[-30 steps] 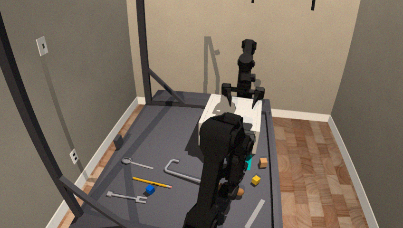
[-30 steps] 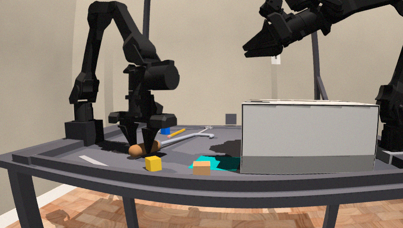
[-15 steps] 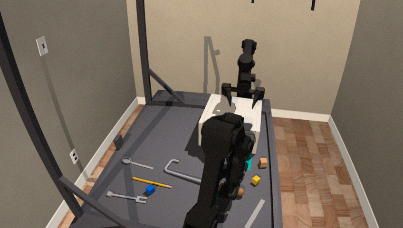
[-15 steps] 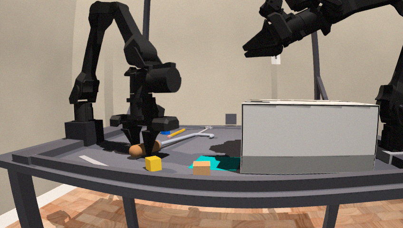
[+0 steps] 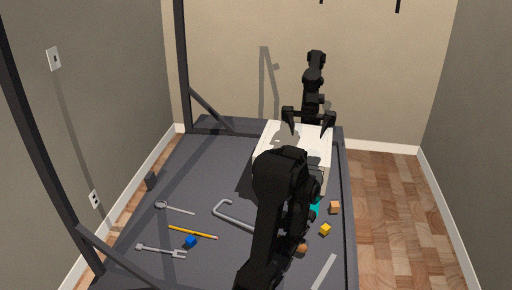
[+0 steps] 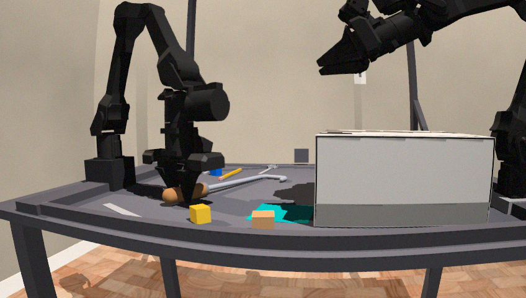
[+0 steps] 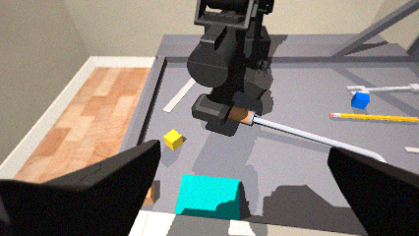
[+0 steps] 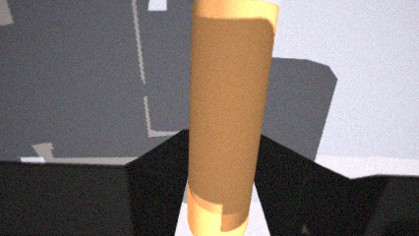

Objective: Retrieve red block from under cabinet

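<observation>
The teal square lies 20 cm to the left of my right hand and 4 cm below it. From my right hand the other things lie so: orange-handled tool: 12 cm behind, 7 cm to the left, 2 cm below; then tan block: 11 cm ahead, 20 cm to the left, 2 cm below; then yellow block: 9 cm ahead, 9 cm to the left, 2 cm below.
</observation>
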